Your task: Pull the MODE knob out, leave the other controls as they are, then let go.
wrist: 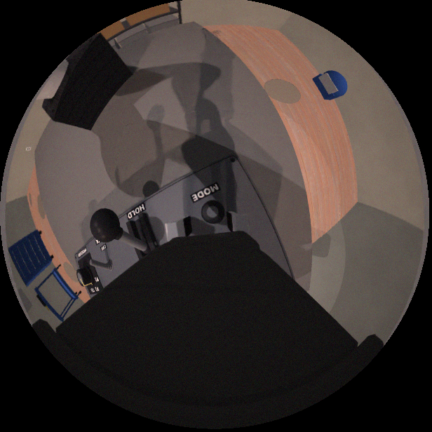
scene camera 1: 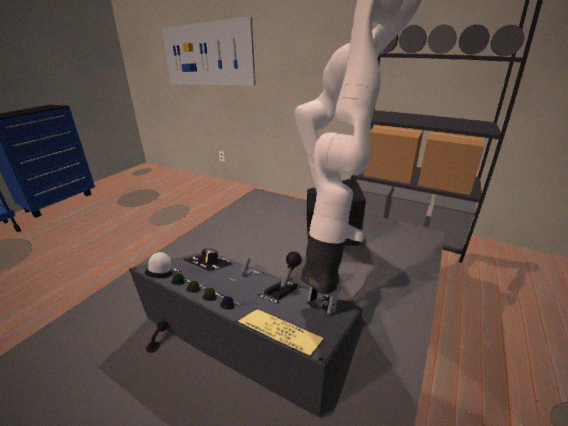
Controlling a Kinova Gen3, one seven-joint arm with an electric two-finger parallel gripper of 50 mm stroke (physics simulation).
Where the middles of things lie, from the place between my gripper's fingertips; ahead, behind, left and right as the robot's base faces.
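Measured from my hand, the ball-topped lever (wrist: 104,224) is 3 cm above, 3 cm behind and 11 cm to the right, and I can see it there. I also see the grey control console (scene camera 1: 291,346), which is 10 cm ahead of my hand and 16 cm to the right of it.
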